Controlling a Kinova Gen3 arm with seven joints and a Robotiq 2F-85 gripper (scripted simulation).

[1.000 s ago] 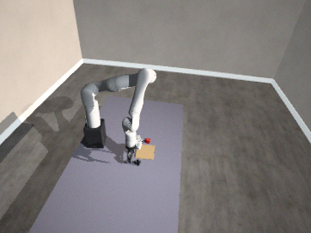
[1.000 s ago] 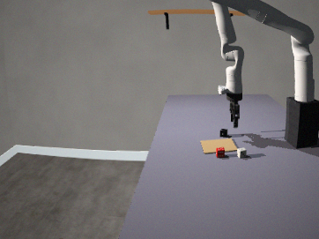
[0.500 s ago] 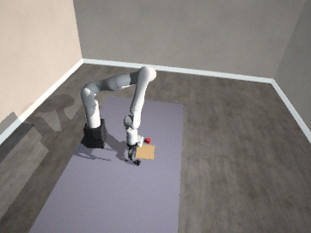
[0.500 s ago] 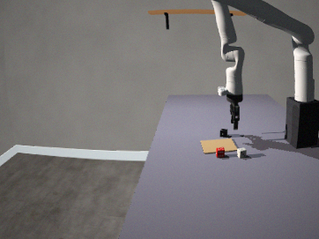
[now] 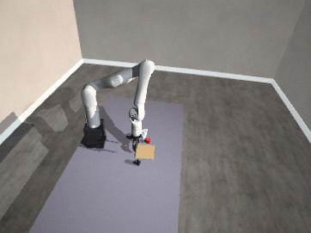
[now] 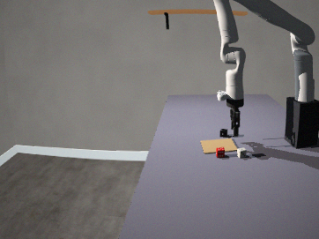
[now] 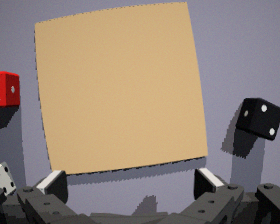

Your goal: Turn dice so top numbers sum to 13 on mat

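Right now my hand is 2 cm past the white die, 13 cm to the right of it and 4 cm above it. Round my hand: black die: 4 cm ahead, 11 cm to the right, 4 cm below; tan mat: 7 cm ahead, 1 cm to the left, 6 cm below; red die: 7 cm ahead, 12 cm to the left, 4 cm below.
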